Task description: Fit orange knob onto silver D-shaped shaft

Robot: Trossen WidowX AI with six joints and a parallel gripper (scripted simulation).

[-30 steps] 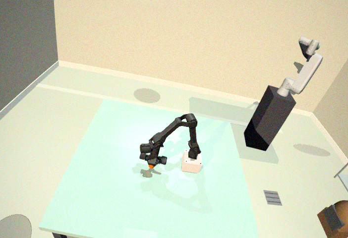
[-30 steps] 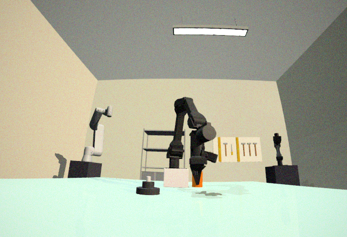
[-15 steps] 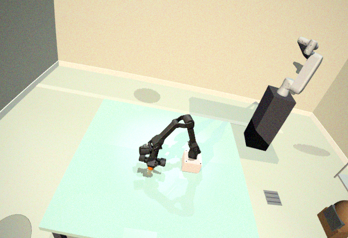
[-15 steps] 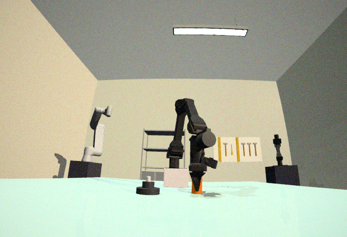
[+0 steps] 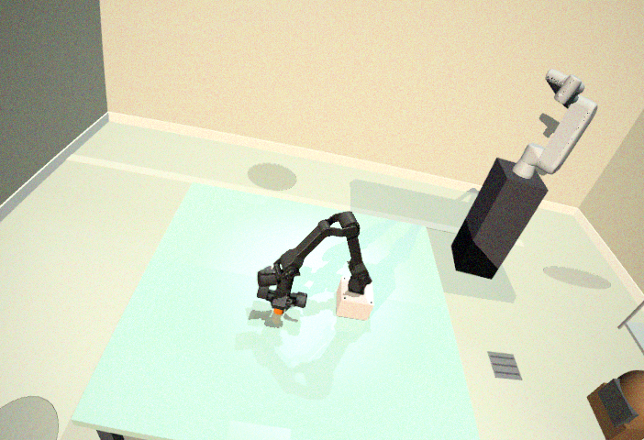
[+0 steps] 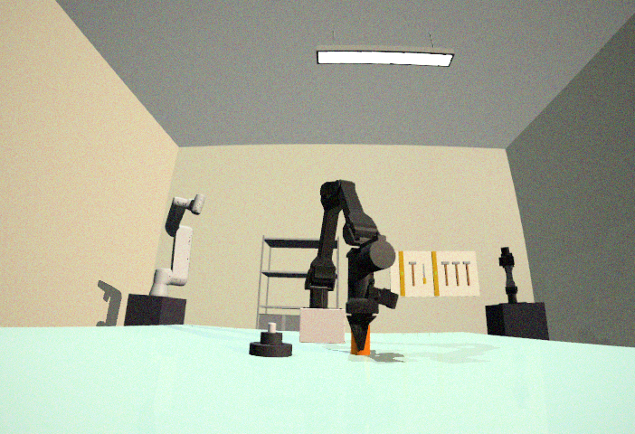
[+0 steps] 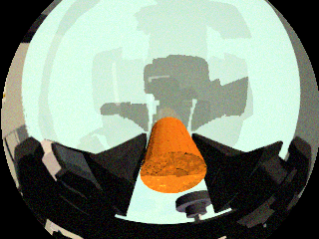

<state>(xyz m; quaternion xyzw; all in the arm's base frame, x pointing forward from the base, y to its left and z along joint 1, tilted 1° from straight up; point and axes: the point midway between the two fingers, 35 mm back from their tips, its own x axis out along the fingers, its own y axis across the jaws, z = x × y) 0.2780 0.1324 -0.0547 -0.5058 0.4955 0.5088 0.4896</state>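
Right now my gripper tip is 30 mm below the orange knob. Also, from my gripper tip: dark round pedestal (170 mm to the right, 70 mm ahead, 20 mm above).
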